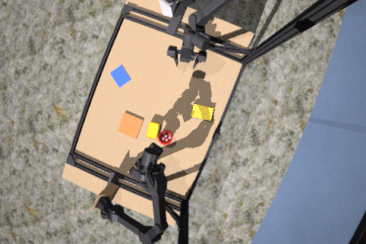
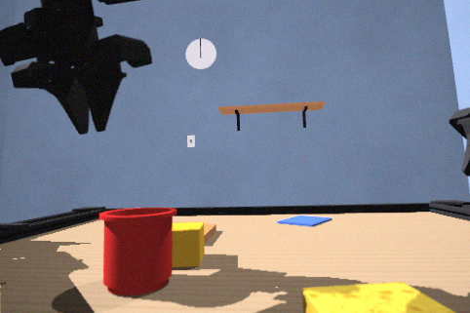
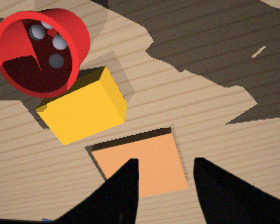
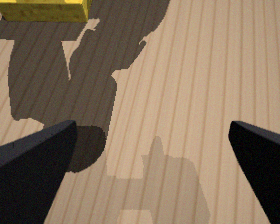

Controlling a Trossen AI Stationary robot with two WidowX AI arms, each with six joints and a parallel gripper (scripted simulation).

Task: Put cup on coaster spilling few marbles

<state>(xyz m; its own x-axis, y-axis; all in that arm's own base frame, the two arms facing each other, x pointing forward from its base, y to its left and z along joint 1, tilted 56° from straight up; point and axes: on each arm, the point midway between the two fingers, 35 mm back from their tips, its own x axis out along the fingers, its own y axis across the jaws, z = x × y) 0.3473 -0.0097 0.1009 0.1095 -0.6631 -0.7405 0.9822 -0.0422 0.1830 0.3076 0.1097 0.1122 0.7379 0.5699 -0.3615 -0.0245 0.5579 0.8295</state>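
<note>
Right now the red cup is 16 cm below my left hand, 9 cm to the right of it and 5 cm behind it. The rest, counted from my left hand: yellow block 18 cm below, 10 cm to the right, 2 cm ahead; orange square 19 cm below, 16 cm ahead, 8 cm to the right; thin blue square 32 cm to the right, 30 cm ahead, 20 cm below.
</note>
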